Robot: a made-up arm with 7 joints.
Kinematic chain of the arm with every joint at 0, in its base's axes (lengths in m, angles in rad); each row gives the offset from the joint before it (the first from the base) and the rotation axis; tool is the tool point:
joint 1: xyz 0 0 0.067 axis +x
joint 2: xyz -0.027 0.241 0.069 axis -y
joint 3: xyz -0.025 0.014 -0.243 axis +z
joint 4: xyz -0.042 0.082 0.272 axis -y
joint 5: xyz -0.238 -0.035 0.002 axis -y
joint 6: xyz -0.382 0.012 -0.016 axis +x
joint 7: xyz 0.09 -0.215 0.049 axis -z
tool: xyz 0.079 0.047 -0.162
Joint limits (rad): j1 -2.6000..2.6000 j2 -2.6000..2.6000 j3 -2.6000..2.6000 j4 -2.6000..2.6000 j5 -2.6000..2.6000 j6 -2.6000..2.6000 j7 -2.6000..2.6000
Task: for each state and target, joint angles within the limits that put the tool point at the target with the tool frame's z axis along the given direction. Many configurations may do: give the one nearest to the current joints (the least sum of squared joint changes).
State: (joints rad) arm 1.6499 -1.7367 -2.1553 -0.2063 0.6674 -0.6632 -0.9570
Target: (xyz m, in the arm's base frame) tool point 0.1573 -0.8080 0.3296 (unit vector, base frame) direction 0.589 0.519 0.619
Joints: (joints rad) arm 2.6000 -1.6910 -1.5550 -0.3393 0.1406 -0.8034 -1.2779
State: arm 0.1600 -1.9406 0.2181 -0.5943 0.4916 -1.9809 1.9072
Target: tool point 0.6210 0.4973 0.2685 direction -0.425 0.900 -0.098
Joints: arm -0.2267 -1.9053 -0.1988 -0.5156 0.2059 -2.0468 2.2170
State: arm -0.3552 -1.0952 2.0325 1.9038 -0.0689 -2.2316 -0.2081
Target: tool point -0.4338 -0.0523 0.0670 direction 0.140 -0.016 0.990
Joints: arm -0.0550 -1.7309 2.2784 1.1888 0.3497 -2.2082 0.1891
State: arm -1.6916 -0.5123 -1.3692 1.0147 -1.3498 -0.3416 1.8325
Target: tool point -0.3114 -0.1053 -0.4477 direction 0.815 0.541 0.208
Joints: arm -2.1652 -0.2988 -1.4081 1.0944 -1.8995 -0.6375 1.5724
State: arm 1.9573 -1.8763 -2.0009 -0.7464 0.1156 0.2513 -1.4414
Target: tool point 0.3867 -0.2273 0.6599 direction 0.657 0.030 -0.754
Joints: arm 2.1851 -1.7359 -2.1914 -1.3195 0.3687 0.0485 -1.3873
